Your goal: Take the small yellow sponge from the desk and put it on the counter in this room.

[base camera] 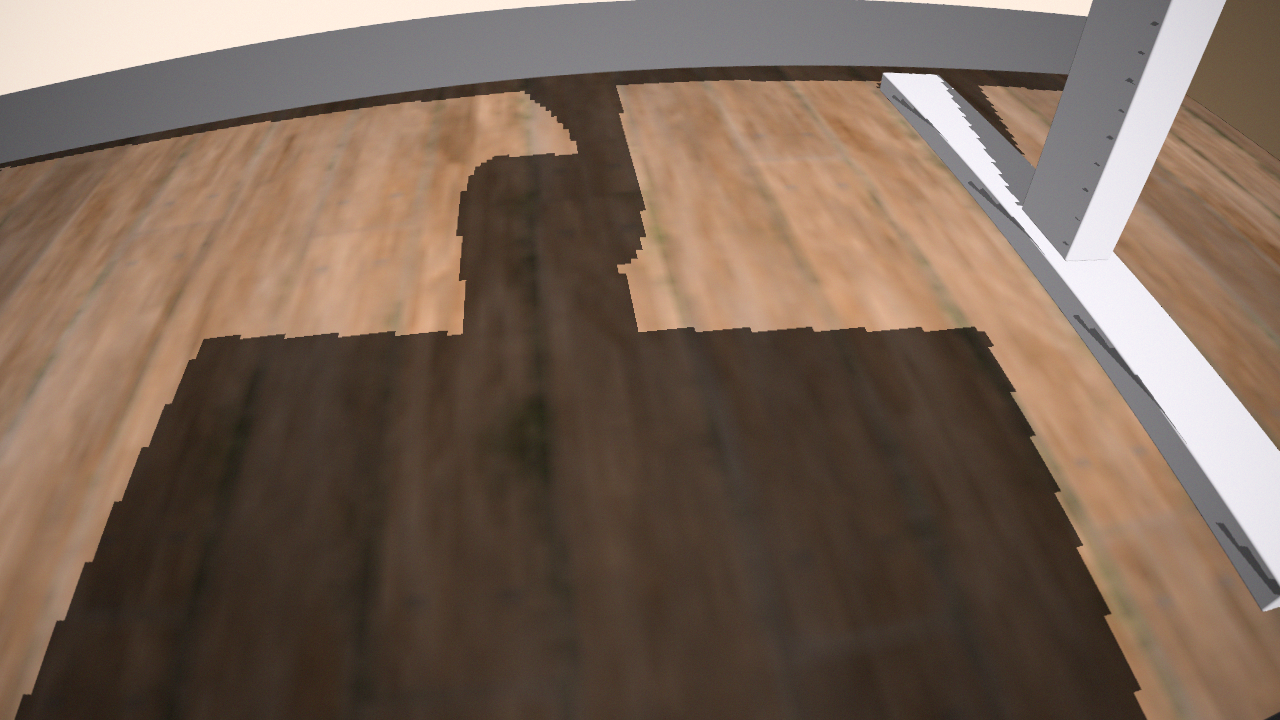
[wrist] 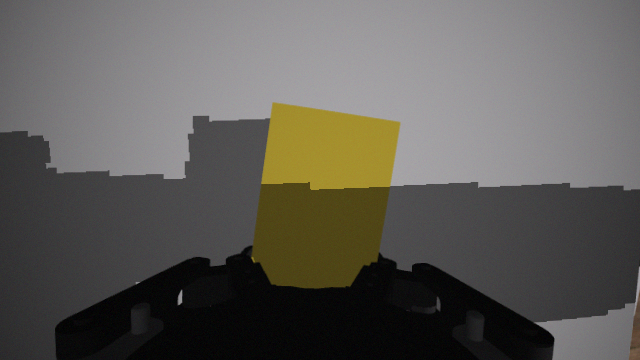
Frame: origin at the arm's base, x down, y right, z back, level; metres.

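Seen in the pictures: gripper, fingertip midpoint: (wrist: 312, 254).
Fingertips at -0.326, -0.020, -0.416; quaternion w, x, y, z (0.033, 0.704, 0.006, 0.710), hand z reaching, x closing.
Observation:
A point is followed by its place in that frame, as x, y, z.
The small yellow sponge (wrist: 327, 150) @[-0.370, 0.048, -0.414] is between the fingers of my gripper (wrist: 312, 254) @[-0.326, -0.020, -0.416] in the wrist view and sticks out past the fingertips, slightly turned. The gripper is shut on it. Behind the sponge is a flat pale grey surface (wrist: 500, 100) @[-0.323, 0.097, -0.295] crossed by dark shadows. The view does not show whether this is the desk or the counter, and the gap between it and the sponge is hard to judge. The base camera view does not show the gripper or the sponge.
In the base camera view, a white metal foot (base camera: 1181, 358) with an upright post (base camera: 1154, 134) @[0.248, 0.397, -0.546] stands on the wooden floor (base camera: 358, 241) @[0.397, -0.243, -0.606] at the right. A grey baseboard (base camera: 537, 44) @[0.353, -0.116, -0.954] runs along the wall. A sliver of wood shows at the wrist view's lower right edge.

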